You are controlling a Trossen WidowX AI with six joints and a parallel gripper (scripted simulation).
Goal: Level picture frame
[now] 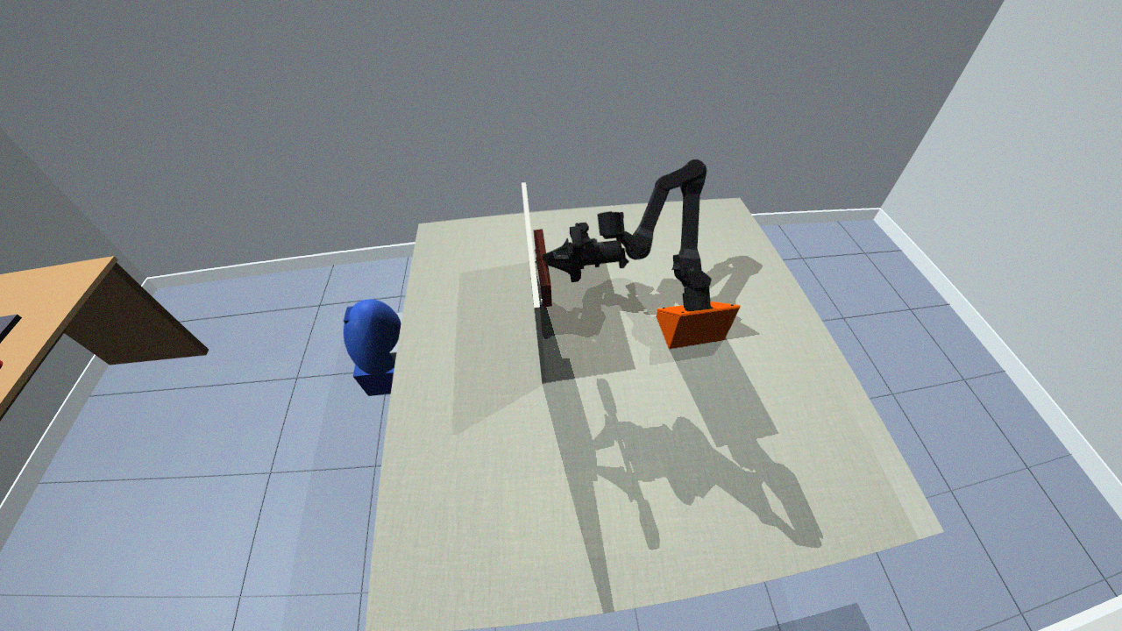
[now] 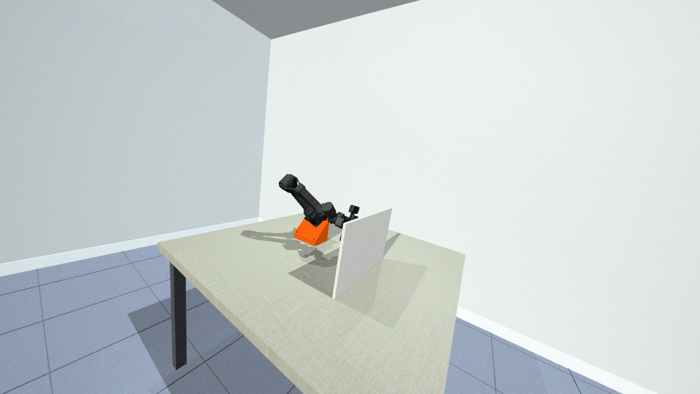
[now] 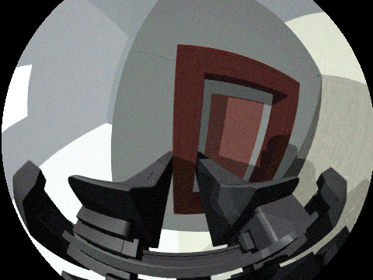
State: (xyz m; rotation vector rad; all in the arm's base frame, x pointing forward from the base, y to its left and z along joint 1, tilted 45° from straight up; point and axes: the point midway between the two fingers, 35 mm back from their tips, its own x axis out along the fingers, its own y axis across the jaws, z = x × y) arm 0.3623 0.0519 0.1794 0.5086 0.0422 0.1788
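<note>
My gripper tip is 50 mm above the dark red picture frame, 20 mm to the left of it and 10 mm short of it. The rest, counted from my gripper tip: white wall panel (70 mm below, 20 mm ahead).
</note>
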